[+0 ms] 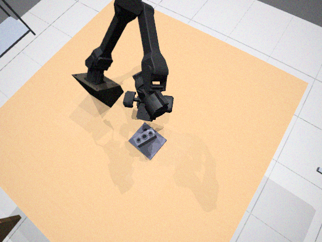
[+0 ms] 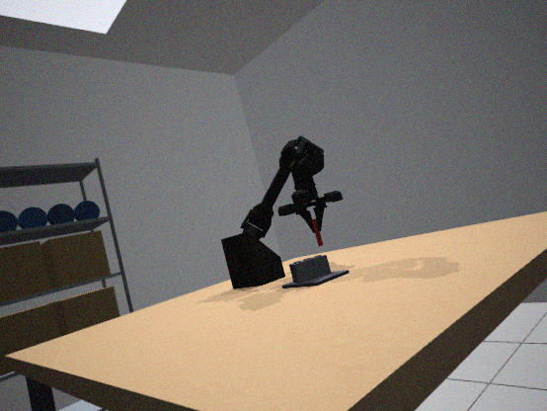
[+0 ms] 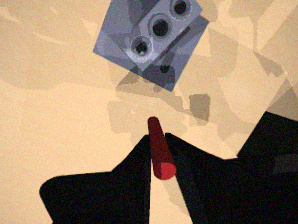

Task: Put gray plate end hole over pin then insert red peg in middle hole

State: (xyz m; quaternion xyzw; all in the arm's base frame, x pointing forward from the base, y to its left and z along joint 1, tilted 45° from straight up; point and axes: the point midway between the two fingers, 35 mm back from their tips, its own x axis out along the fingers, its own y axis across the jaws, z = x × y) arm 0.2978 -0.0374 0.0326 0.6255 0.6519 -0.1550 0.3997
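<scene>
My gripper tip is now 2 cm short of the gray plate, 10 cm to the left of it and 8 cm above it. Round my gripper tip: blue-gray base (3 cm ahead, 9 cm to the right, 11 cm below); red peg (right at my gripper tip).
</scene>
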